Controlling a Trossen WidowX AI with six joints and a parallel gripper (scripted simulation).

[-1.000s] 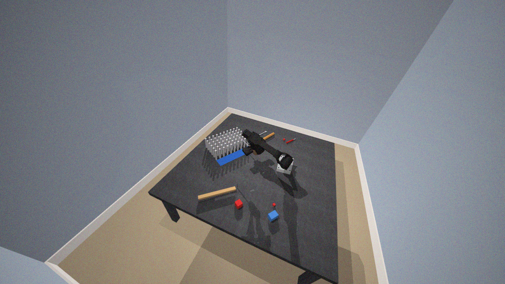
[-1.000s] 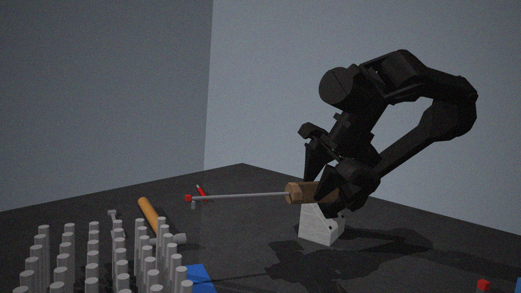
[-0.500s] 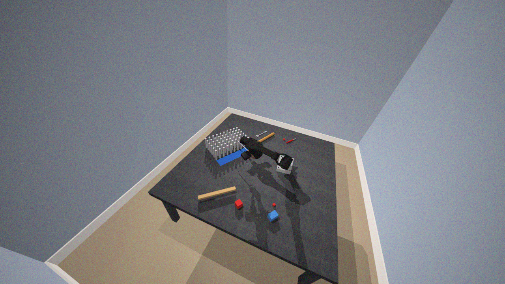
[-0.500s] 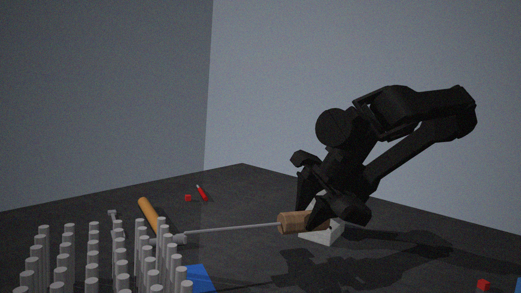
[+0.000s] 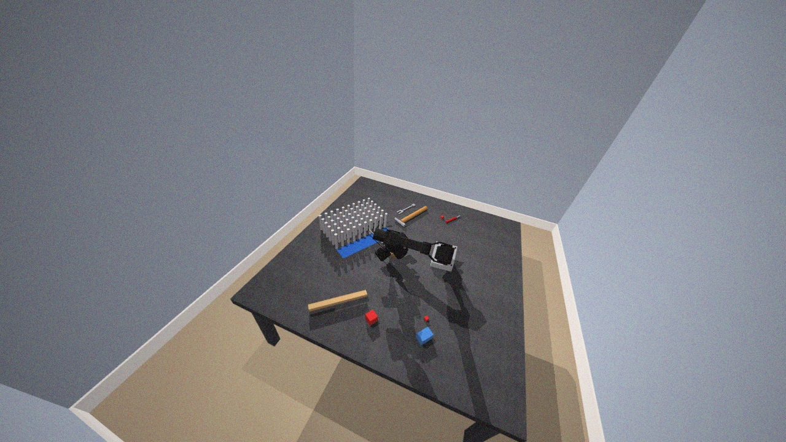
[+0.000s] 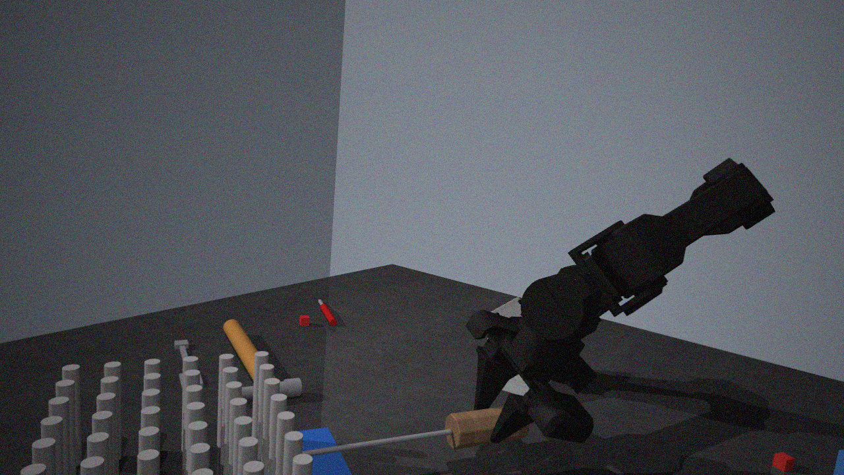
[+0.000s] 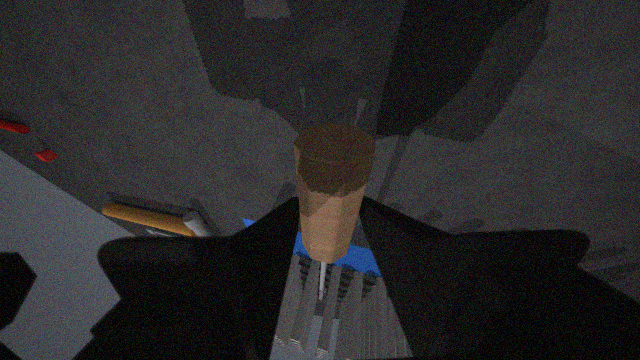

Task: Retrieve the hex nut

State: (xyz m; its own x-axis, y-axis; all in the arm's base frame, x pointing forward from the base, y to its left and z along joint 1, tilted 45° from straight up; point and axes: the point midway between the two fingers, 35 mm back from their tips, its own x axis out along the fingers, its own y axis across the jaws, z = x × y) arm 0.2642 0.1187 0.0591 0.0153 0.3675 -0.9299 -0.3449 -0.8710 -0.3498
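The blue taped strip is 18 cm ahead of my gripper tip, 5 cm to the right of it and 6 cm below it. Also, from my gripper tip: blue cube (33 cm behind, 34 cm to the left, 4 cm below); small wrench (11 cm ahead, 48 cm to the right, 5 cm below); brown-handled screwdriver (9 cm ahead, 4 cm to the right).
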